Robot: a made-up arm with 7 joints. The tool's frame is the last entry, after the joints.
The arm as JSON. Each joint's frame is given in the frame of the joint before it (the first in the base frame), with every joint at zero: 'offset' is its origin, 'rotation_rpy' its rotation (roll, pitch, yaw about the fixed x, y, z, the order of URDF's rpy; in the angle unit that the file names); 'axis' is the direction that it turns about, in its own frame. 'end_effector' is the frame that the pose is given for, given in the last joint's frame.
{
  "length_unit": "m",
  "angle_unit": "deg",
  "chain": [
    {
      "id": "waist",
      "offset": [
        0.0,
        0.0,
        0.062
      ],
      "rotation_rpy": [
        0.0,
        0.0,
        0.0
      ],
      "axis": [
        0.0,
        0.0,
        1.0
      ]
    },
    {
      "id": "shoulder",
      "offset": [
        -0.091,
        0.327,
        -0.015
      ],
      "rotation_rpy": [
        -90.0,
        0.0,
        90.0
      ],
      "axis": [
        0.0,
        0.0,
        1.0
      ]
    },
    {
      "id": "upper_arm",
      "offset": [
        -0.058,
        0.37,
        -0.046
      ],
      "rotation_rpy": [
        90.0,
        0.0,
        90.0
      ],
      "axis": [
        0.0,
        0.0,
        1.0
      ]
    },
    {
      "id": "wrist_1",
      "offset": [
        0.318,
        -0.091,
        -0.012
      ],
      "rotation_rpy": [
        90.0,
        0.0,
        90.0
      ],
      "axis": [
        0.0,
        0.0,
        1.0
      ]
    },
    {
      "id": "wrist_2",
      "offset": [
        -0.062,
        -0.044,
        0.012
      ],
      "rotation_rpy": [
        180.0,
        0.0,
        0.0
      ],
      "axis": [
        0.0,
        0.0,
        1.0
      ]
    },
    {
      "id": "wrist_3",
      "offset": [
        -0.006,
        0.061,
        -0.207
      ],
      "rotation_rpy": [
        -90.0,
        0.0,
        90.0
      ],
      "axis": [
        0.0,
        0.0,
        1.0
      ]
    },
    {
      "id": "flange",
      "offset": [
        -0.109,
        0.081,
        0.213
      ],
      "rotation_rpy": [
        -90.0,
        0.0,
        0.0
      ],
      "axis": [
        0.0,
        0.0,
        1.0
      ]
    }
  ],
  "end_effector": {
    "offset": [
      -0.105,
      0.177,
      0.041
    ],
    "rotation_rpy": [
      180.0,
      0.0,
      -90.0
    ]
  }
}
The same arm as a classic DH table. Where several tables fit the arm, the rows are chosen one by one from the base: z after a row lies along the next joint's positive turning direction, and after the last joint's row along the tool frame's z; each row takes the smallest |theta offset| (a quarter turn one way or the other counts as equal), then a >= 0, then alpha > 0; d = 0 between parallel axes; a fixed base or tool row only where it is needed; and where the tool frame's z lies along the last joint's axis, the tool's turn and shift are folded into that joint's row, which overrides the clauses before.
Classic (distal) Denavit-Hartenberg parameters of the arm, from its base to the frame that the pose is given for. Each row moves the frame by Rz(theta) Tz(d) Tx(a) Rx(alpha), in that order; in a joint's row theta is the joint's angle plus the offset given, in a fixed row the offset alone. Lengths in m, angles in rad.
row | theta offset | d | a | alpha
waist | 1.5708 | 0.0470 | 0.3270 | -1.5708
shoulder | 1.5708 | 0.0450 | 0.3700 | 1.5708
upper_arm | -1.5708 | -0.0700 | 0.0910 | -1.5708
wrist_1 | 0.6172 | 0.0000 | 0.0760 | 3.1416
wrist_2 | -0.9536 | -0.5370 | 0.0610 | -1.5708
wrist_3 | 0.0000 | 0.2190 | -0.1090 | -1.5708
flange | -1.0354 | 0.0000 | -0.2058 | 3.1416
tool (fixed) | 0.5354 | -0.1220 | 0.0000 | 0.0000

